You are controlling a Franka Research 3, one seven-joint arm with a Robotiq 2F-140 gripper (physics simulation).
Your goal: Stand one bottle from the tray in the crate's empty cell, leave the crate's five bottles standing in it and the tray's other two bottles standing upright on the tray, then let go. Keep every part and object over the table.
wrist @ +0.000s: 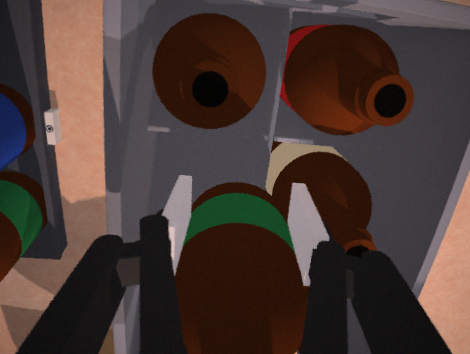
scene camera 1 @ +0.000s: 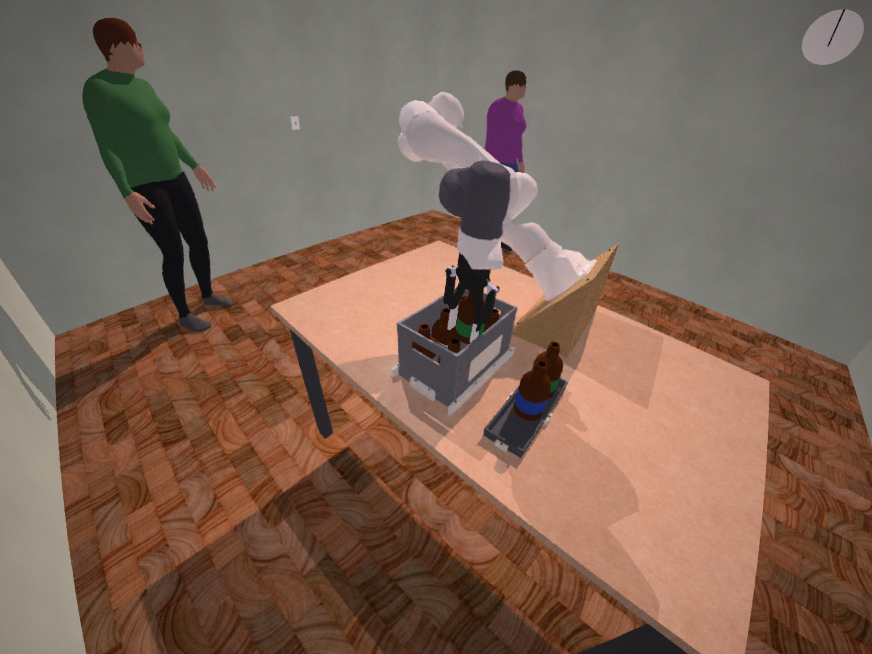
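My gripper (scene camera 1: 464, 322) (wrist: 240, 199) is shut on a brown bottle with a green band (scene camera 1: 470, 328) (wrist: 240, 270), held roughly upright over the grey crate (scene camera 1: 414, 362) (wrist: 113, 150). How far its base reaches into a cell is hidden. In the wrist view, a brown bottle (wrist: 210, 45), a red-labelled bottle (wrist: 340, 75) and a cream-labelled bottle (wrist: 330, 185) stand in the crate; the cream-labelled one is close beside the right finger. The other crate bottles are hidden there. A blue-banded bottle (scene camera 1: 531, 394) (wrist: 10, 125) and another green-banded bottle (scene camera 1: 553, 367) (wrist: 17, 210) stand upright on the dark tray (scene camera 1: 501, 429) (wrist: 25, 40).
The tray lies beside the crate on the table (scene camera 1: 690, 450). A tan wedge-shaped panel (scene camera 1: 574, 309) stands by the arm's base, behind the tray. White brackets (scene camera 1: 422, 385) sit at the crate's foot. The near table edge runs past the crate and tray. Two people stand beyond the table.
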